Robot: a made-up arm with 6 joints. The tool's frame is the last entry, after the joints.
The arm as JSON. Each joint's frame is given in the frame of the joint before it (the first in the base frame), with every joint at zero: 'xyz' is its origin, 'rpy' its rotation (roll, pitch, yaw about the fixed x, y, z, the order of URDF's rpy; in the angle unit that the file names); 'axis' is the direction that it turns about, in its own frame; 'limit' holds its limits. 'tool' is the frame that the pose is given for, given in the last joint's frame.
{
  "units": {
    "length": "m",
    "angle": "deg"
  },
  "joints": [
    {
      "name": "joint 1",
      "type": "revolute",
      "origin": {
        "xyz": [
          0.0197,
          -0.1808,
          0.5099
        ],
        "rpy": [
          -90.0,
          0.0,
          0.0
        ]
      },
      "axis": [
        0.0,
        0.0,
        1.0
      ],
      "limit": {
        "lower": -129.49,
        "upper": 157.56
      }
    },
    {
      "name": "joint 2",
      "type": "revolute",
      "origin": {
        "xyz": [
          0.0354,
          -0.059,
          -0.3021
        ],
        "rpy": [
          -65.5,
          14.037,
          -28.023
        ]
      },
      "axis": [
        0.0,
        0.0,
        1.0
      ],
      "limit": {
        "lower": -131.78,
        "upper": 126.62
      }
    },
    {
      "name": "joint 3",
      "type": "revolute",
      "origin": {
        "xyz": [
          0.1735,
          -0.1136,
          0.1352
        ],
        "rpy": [
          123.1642,
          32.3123,
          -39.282
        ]
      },
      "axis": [
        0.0,
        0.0,
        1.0
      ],
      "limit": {
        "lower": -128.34,
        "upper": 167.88
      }
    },
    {
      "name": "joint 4",
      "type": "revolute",
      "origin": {
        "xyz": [
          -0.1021,
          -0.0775,
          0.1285
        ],
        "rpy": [
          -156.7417,
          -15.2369,
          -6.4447
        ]
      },
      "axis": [
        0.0,
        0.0,
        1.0
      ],
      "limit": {
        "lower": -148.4,
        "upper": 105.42
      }
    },
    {
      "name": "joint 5",
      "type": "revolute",
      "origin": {
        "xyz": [
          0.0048,
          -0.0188,
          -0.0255
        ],
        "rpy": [
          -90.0,
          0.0,
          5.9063
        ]
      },
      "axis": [
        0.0,
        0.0,
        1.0
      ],
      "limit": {
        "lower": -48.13,
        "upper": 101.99
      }
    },
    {
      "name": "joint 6",
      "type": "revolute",
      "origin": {
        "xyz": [
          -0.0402,
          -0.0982,
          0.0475
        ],
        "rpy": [
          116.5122,
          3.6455,
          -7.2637
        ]
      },
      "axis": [
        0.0,
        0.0,
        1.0
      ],
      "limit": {
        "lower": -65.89,
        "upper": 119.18
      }
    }
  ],
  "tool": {
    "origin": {
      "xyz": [
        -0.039,
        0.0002,
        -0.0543
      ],
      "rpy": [
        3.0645,
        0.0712,
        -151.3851
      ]
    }
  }
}
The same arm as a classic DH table. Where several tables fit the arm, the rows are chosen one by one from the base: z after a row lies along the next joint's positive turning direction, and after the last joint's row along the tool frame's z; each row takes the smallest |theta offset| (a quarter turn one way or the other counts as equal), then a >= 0, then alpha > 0; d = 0 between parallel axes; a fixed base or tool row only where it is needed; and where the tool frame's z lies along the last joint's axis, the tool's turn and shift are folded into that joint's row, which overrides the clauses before.
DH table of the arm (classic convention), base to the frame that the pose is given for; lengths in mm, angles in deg. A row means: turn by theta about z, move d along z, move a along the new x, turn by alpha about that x. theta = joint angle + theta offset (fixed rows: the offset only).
base (fixed): theta offset 0  d 509.9  a 19.7  alpha -90
joint 1: theta offset -34.33  d -470.3  a 62.5  alpha -66.28
joint 2: theta offset -43.17  d 57.5  a 187.5  alpha 117.54
joint 3: theta offset -74.96  d -208.8  a -33  alpha -152.43
joint 4: theta offset -28.69  d -293.1  a 2.8  alpha -90
joint 5: theta offset -9.08  d 79.7  a -24.2  alpha 116.45
joint 6: theta offset 25.87  d -305.6  a -33.7  alpha -3.07
tool (fixed): theta offset 178.67  d 367.3  a 0  alpha 0
Joint limits (deg, base to tool): -129.49..157.56 -131.78..126.62 -128.34..167.88 -148.4..105.42 -48.13..101.99 -65.89..119.18

